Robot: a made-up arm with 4 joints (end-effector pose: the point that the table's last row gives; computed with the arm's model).
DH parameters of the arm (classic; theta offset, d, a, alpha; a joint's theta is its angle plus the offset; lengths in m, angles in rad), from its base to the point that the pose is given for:
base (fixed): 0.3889 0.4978 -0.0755 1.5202
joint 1: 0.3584 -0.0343 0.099 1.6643
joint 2: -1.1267 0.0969 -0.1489 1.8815
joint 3: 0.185 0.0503 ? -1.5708
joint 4: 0.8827 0 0.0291 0
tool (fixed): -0.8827 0.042 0 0
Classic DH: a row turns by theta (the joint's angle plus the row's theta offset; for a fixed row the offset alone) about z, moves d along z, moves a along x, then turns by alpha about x.
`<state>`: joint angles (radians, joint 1 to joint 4).
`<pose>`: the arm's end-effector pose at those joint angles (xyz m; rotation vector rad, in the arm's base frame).
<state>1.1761 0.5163 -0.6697 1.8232</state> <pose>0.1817 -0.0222 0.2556 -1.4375 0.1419 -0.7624</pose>
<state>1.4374 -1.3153 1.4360 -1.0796</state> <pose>-0.1806 -0.1553 0.7160 0.5841 0.3528 -0.8084</pose>
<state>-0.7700 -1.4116 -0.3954 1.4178</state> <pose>0.2645 -0.1359 0.1737 -2.0364 -1.8624 1.0792</pose>
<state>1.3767 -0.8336 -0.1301 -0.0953</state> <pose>0.1439 -0.2496 0.7336 0.6147 1.6571 0.9854</pose>
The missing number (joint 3, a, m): -0.2258
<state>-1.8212 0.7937 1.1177 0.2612</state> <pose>0.0275 -0.0782 0.6320 0.4702 0.3961 -2.8562</pose>
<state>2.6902 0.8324 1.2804 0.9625</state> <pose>0.0407 -0.0828 0.3779 -1.8778 0.3282 -1.8994</pose>
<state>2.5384 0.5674 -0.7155 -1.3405</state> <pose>0.1701 0.0583 0.6556 -0.7082 0.2697 1.7360</pose>
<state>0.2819 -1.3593 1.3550 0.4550</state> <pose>0.0984 -0.0110 0.7571 0.4969 1.0132 0.2352</pose>
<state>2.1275 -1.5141 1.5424 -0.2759</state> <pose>-0.3064 -0.1485 0.5706 0.7895 -0.7251 0.1097</pose>
